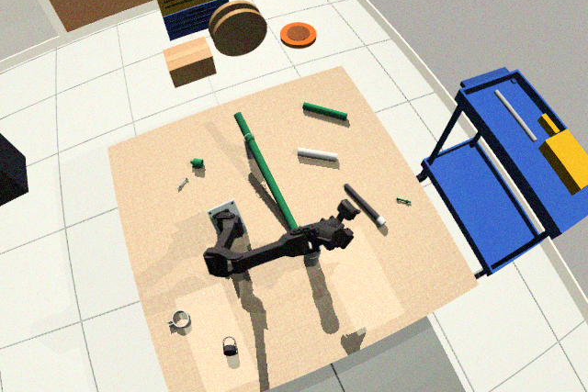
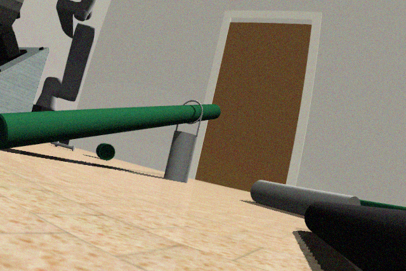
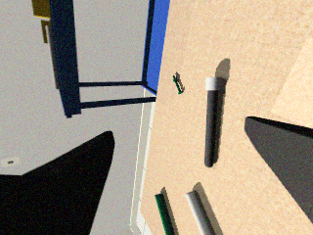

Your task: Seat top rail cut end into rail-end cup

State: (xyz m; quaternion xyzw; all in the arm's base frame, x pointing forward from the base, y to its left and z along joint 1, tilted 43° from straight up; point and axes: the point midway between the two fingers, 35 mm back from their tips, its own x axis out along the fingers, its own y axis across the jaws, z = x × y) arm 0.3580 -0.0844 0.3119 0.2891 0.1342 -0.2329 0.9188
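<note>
Right now the grey rail-end cup is 16 cm below my gripper tip, 12 cm behind it and 8 cm to the left of it. The rest, counted from my gripper tip: white pipe 42 cm to the left, 26 cm below, 11 cm ahead; then dark loop cap 58 cm behind, 27 cm below, 15 cm to the right; then short green pipe 62 cm to the left, 26 cm below, 26 cm ahead.
</note>
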